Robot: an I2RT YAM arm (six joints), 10 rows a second.
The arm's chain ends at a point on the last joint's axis. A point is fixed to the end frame.
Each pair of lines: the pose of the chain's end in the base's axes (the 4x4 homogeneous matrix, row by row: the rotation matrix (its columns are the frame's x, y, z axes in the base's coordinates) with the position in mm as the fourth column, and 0 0 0 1 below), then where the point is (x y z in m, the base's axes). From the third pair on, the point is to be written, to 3 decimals.
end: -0.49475, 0.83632, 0.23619, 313.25; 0.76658, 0.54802, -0.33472, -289.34; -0.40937, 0.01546, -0.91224, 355.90; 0, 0, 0, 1
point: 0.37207 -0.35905 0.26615
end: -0.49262, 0.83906, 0.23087, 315.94; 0.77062, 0.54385, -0.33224, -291.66; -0.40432, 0.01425, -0.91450, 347.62; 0, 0, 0, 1
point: 0.37405 -0.36130 0.25736
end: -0.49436, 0.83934, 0.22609, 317.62; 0.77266, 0.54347, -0.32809, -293.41; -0.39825, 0.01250, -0.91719, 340.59; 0, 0, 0, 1
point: 0.375 -0.363 0.250
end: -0.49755, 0.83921, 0.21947, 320.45; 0.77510, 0.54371, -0.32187, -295.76; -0.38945, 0.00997, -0.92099, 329.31; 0, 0, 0, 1
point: 0.377 -0.364 0.238
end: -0.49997, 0.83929, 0.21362, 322.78; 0.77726, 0.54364, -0.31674, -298.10; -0.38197, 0.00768, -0.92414, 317.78; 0, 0, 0, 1
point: 0.379 -0.366 0.225
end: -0.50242, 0.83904, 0.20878, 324.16; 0.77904, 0.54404, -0.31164, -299.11; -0.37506, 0.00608, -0.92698, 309.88; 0, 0, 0, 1
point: 0.380 -0.367 0.217
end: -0.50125, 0.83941, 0.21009, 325.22; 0.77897, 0.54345, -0.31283, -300.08; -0.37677, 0.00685, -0.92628, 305.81; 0, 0, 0, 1
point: 0.381 -0.368 0.213
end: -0.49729, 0.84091, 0.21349, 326.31; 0.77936, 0.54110, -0.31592, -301.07; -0.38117, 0.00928, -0.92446, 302.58; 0, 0, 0, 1
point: 0.383 -0.369 0.210
